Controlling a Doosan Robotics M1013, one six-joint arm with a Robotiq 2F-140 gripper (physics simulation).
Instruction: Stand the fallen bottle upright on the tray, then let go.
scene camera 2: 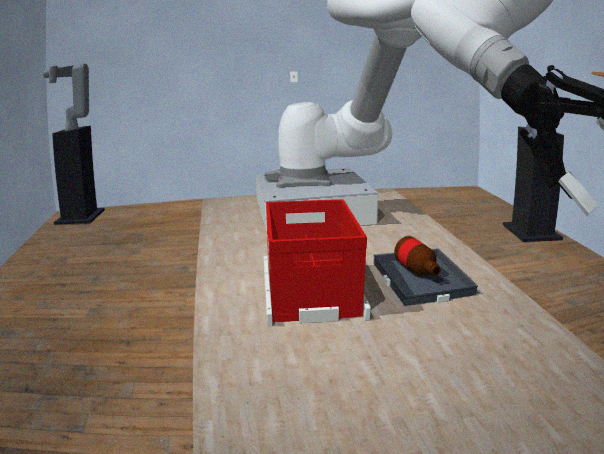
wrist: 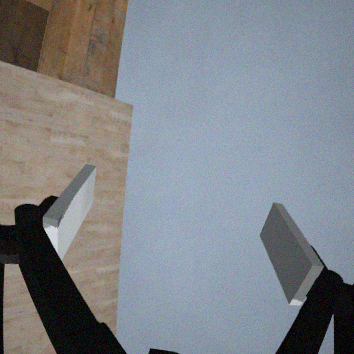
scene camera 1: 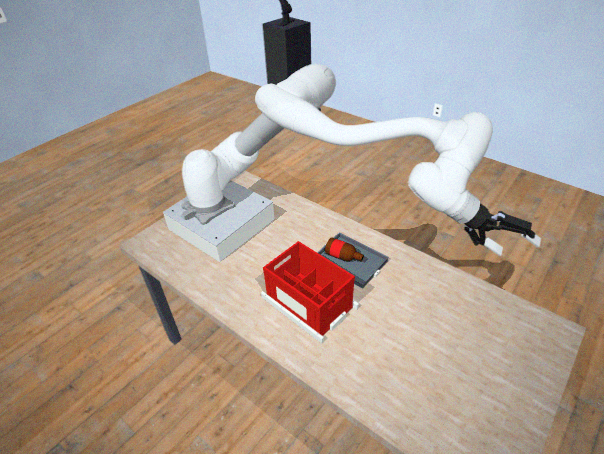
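Pixels of known places: gripper, fingertip midpoint: (wrist: 182,203) (scene camera 1: 519,247); arm's base at its link origin: (scene camera 2: 303,179) (scene camera 1: 208,206).
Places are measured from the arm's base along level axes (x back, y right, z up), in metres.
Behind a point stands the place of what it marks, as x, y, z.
Note:
The brown bottle with a red label (scene camera 1: 341,249) @[-0.597, -0.238, -0.035] (scene camera 2: 417,256) @[-0.629, -0.244, -0.042] lies on its side on the dark grey tray (scene camera 1: 367,271) @[-0.716, -0.267, -0.100] (scene camera 2: 455,281) @[-0.663, -0.344, -0.100]. Its neck points away from the robot base, toward the tray's far end. My gripper (scene camera 1: 513,243) @[-1.191, -0.376, 0.275] (scene camera 2: 590,158) (wrist: 182,203) @[-1.191, -0.376, 0.275] is open with nothing between its pale finger pads. It hangs in the air well away from the bottle, beyond the table's long edge on the tray's side. The bottle and the tray do not show in the wrist view.
A red crate with dividers (scene camera 1: 341,299) @[-0.794, -0.018, 0.006] (scene camera 2: 317,280) @[-0.795, 0.007, -0.016] stands beside the tray, with white brackets around its foot. The robot's base block (scene camera 1: 197,237) @[-0.109, 0.139, -0.030] (scene camera 2: 350,207) @[-0.197, -0.138, -0.044] sits at the table's end behind them. Black pedestals (scene camera 1: 286,50) (scene camera 2: 75,175) stand on the floor.

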